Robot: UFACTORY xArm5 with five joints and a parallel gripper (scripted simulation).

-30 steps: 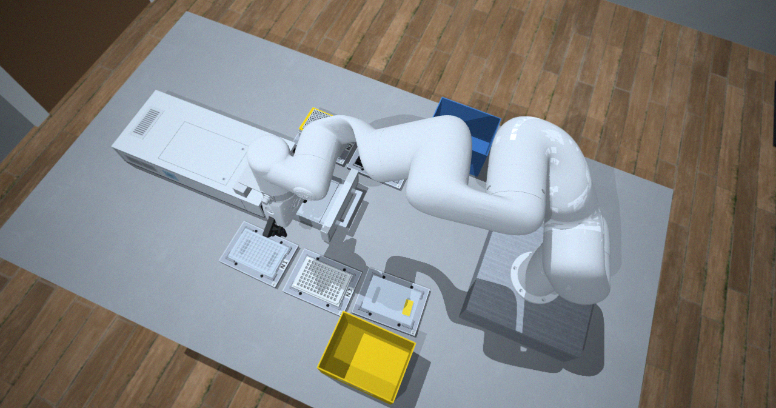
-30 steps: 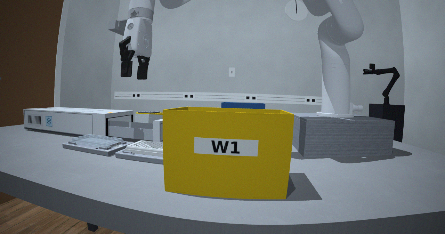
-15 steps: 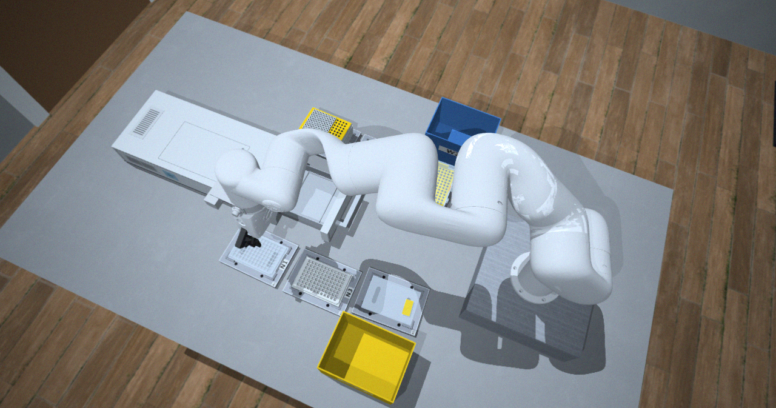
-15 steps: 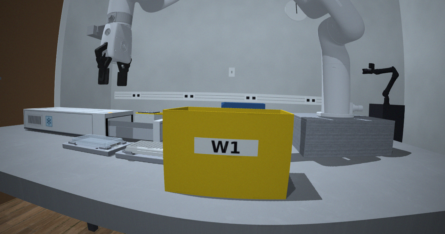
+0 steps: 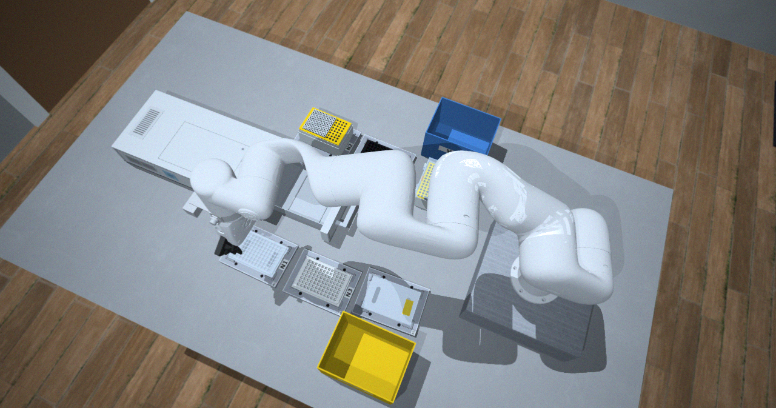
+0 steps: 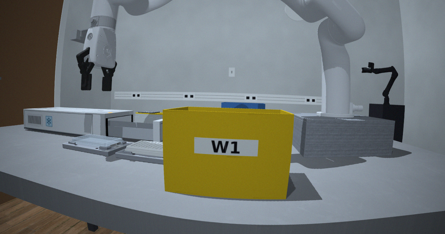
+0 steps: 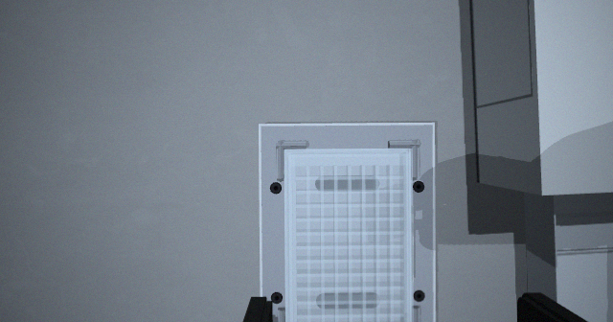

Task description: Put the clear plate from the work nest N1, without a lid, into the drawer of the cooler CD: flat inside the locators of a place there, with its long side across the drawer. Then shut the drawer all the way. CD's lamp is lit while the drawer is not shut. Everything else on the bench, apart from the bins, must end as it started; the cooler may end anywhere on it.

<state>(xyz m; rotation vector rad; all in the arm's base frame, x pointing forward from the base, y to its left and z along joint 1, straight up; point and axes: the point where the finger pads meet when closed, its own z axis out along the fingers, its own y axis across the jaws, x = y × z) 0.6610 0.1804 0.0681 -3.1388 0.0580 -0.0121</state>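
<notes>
Now: hand 14 cm above the clear plate. The rest, counted from my hand: drawer (19 cm to the right, 12 cm below, 2 cm behind); then white well plate (18 cm behind, 14 cm below); then nest N1 (15 cm below).
</notes>
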